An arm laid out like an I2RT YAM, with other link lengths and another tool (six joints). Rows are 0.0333 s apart.
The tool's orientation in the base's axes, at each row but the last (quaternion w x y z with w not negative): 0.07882, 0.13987, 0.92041, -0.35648; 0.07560, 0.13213, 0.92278, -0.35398; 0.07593, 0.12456, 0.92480, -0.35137; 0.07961, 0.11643, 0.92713, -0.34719; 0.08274, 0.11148, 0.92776, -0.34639; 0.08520, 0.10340, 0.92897, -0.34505; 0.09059, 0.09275, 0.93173, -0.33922; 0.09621, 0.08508, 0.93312, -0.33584; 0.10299, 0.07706, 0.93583, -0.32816
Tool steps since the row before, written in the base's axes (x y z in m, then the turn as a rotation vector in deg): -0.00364, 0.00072, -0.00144, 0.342, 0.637, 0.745; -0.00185, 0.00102, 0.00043, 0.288, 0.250, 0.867; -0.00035, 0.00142, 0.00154, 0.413, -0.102, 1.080; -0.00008, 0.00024, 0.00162, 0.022, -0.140, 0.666; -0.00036, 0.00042, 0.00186, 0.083, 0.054, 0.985; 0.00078, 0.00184, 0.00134, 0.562, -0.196, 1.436; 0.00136, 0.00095, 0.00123, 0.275, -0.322, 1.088; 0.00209, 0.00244, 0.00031, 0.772, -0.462, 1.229; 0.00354, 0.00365, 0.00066, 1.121, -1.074, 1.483
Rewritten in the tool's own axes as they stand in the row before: 0.00395, 0.00028, 0.00040, -0.379, 0.085, -0.963; 0.00186, -0.00009, -0.00109, -0.429, -0.285, -0.795; 0.00024, -0.00005, -0.00211, -0.660, -0.638, -0.711; -0.00025, -0.00086, -0.00137, -0.196, -0.513, -0.403; -0.00002, -0.00095, -0.00169, -0.299, -0.553, -0.765; -0.00081, 0.00072, -0.00215, -0.898, -0.899, -0.895; -0.00149, 0.00028, -0.00140, -0.554, -0.847, -0.582; -0.00186, 0.00213, -0.00155, -1.081, -0.929, -0.537; -0.00330, 0.00318, -0.00230, -1.527, -1.480, -0.296
